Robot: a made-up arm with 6 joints.
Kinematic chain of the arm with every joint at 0, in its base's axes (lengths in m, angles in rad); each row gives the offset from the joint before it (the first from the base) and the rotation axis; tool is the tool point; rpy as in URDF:
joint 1: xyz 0 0 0.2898 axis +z
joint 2: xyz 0 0 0 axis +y
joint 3: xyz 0.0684 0 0.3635 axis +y
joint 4: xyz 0.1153 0 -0.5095 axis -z
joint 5: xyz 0 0 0 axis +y
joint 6: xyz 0.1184 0 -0.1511 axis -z
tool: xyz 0 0 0 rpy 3.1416 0 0
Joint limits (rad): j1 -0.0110..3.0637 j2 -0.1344..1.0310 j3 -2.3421..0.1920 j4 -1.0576..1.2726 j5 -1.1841..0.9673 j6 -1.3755..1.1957
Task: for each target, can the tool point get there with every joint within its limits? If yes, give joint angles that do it. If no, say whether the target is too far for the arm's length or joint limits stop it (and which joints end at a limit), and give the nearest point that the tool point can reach.
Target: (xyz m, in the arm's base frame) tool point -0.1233 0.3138 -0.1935
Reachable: yes | joints 1.7057 0.9205 -0.4863 -0.4772 -0.4730 -0.7074
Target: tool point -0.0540 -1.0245 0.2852
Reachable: no: joint limits stop it (at a limit: joint 2, joint 3, joint 5) | nearest point -0.0150 -0.2841 0.1272 | short by 0.758 m
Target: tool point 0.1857 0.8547 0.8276
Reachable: yes | joints 1.3341 0.5183 -2.0810 -0.1357 -0.2086 -0.0887
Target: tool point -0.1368 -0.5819 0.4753
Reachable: no: joint limits stop it (at a limit: joint 2, joint 3, joint 5) | nearest point -0.0651 -0.2769 0.1272 | short by 0.468 m
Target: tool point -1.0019 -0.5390 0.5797
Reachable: no: too far | nearest point -0.9079 -0.0953 0.5618 | short by 0.454 m
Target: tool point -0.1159 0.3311 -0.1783
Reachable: yes | joints 1.9389 0.9053 -0.4542 0.0598 -0.6125 0.4156
